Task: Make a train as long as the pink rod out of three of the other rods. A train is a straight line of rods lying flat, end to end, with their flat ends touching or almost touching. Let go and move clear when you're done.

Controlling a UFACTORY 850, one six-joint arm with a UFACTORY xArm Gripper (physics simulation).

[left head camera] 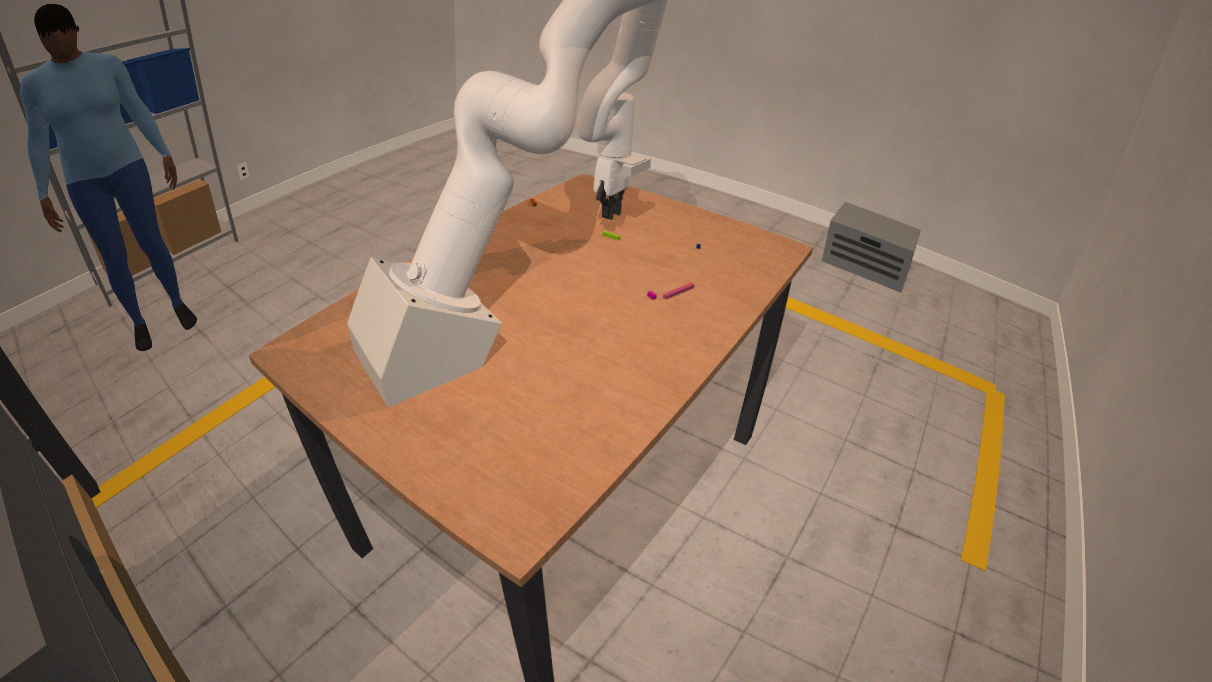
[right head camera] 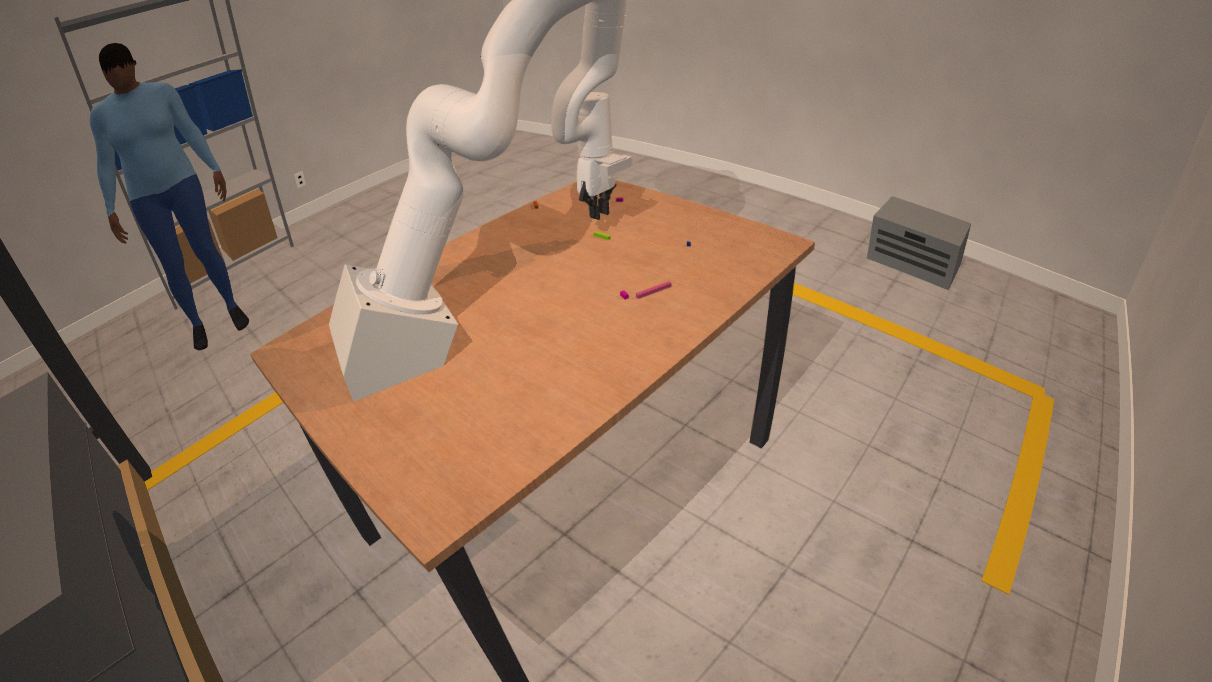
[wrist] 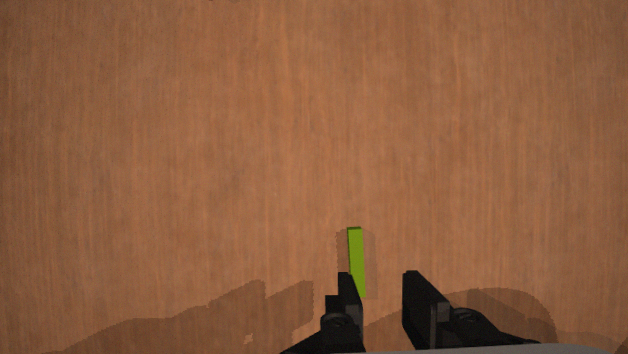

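Note:
The long pink rod [left head camera: 678, 290] [right head camera: 653, 290] lies flat toward the table's right side. A short magenta rod [left head camera: 651, 295] [right head camera: 623, 295] lies just off its left end, with a small gap. A lime green rod [left head camera: 611, 235] [right head camera: 601, 235] [wrist: 356, 260] lies flat and alone. A small blue rod [left head camera: 698, 245] [right head camera: 688, 243] lies to the right of the lime one. An orange rod [left head camera: 533, 202] [right head camera: 535, 204] lies near the far left edge. Another magenta rod [right head camera: 619, 199] lies behind the gripper. My gripper [left head camera: 611, 213] [right head camera: 598, 213] [wrist: 376, 298] is partly open and empty above the table; its left finger overlaps the lime rod in the wrist view.
The wooden table [left head camera: 584, 390] [right head camera: 542, 381] carries the white arm base [left head camera: 423, 347] [right head camera: 394, 343] at its near left. A person [left head camera: 105, 135] [right head camera: 152, 152] stands beyond the left side by a shelf unit. A grey box [left head camera: 871, 245] [right head camera: 919, 241] stands on the floor at the right.

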